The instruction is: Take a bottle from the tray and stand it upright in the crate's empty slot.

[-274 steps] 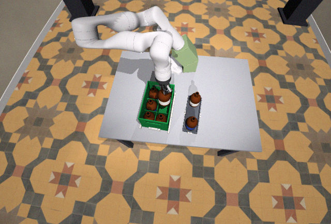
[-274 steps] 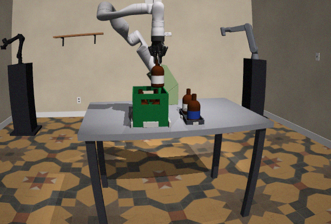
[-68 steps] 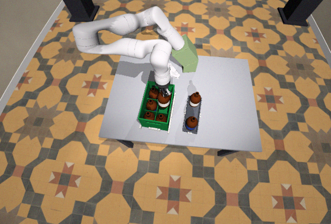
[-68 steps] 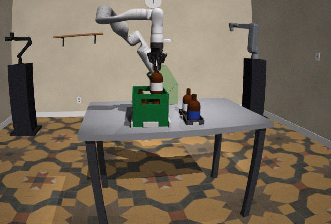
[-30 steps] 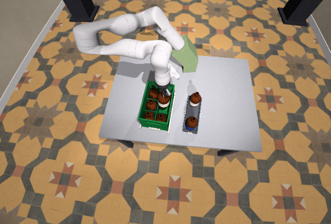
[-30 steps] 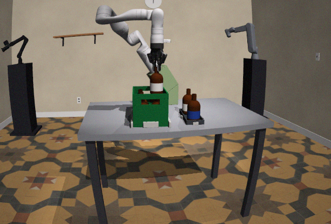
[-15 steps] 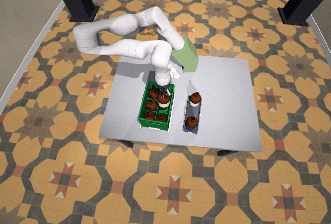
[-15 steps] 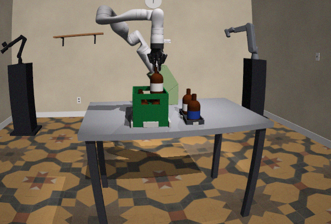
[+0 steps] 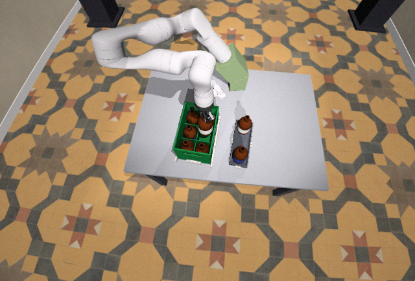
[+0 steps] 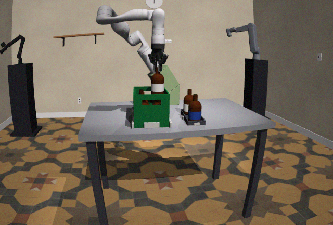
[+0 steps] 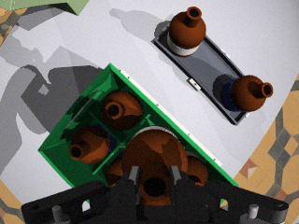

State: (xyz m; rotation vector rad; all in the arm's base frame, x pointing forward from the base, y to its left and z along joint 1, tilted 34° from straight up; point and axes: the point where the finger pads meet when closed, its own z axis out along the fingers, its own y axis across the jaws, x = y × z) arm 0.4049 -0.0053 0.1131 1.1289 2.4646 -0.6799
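Right now the brown bottle is 7 cm below my hand. The rest, counted from my hand: tray 20 cm to the left, 28 cm below; then white-label bottle 8 cm behind, 21 cm to the left, 21 cm below; then crate 4 cm to the right, 21 cm below.
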